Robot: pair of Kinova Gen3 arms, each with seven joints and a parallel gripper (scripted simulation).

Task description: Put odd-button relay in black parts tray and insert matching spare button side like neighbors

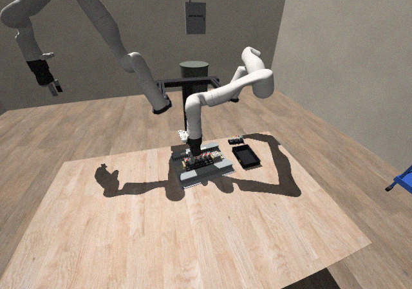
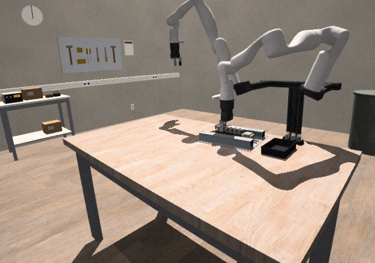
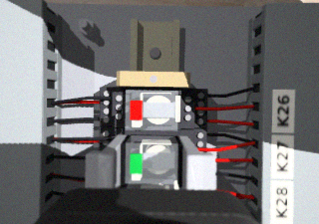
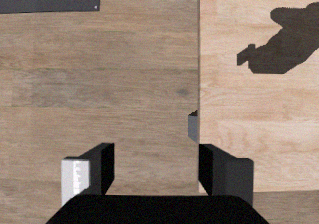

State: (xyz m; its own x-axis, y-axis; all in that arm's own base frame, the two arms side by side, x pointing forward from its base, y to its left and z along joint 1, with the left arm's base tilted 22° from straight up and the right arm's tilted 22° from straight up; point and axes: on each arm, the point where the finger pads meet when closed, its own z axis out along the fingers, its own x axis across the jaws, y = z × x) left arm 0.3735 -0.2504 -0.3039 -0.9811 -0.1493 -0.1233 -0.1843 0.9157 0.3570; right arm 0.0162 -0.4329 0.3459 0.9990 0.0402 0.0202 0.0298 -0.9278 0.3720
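Note:
Now: left hand 60 mm to the right of the relay panel and 30 mm above it. From my left hand the other things lie so: black parts tray 50 mm ahead, 340 mm to the left, 40 mm below; then spare rack 110 mm behind, 360 mm to the left, 50 mm below.

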